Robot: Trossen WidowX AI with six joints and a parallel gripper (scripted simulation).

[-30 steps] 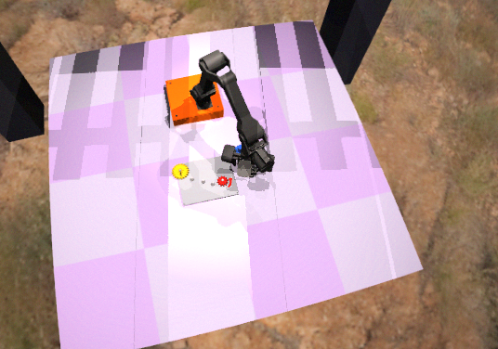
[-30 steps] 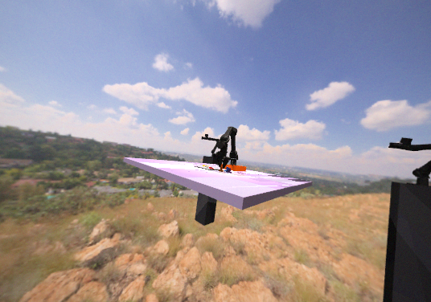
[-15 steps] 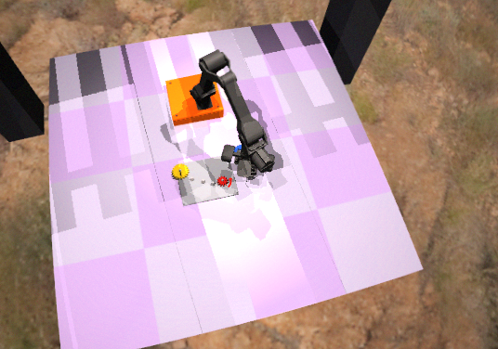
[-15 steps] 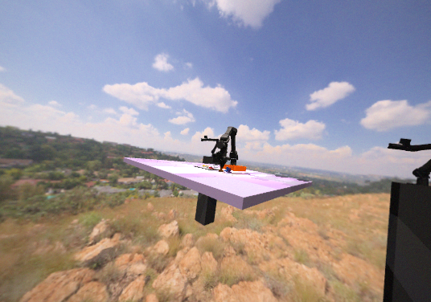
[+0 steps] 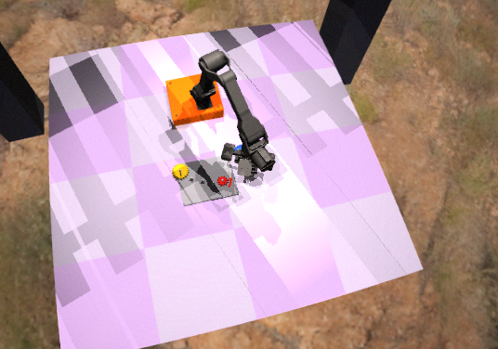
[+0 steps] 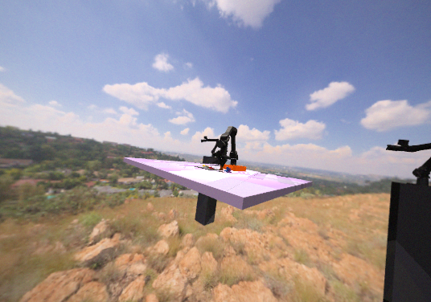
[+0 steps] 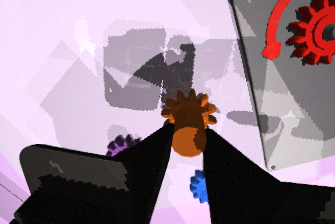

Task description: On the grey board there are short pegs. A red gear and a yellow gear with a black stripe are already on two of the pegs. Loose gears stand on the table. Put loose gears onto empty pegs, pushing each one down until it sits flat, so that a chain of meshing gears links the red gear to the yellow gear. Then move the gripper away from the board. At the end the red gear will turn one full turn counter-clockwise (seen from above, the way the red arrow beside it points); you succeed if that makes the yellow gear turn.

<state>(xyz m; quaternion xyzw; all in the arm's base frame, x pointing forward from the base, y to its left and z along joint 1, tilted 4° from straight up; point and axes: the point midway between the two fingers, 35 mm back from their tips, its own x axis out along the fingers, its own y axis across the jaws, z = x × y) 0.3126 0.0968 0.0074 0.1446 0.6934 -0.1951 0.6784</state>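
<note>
Now: the red gear 30 mm ahead of my gripper tip, 100 mm to the right of it and 20 mm below it. Also, from my gripper tip: orange gear 10 mm below; purple gear 20 mm behind, 70 mm to the left, 20 mm below; red arrow 40 mm ahead, 70 mm to the right, 30 mm below.
</note>
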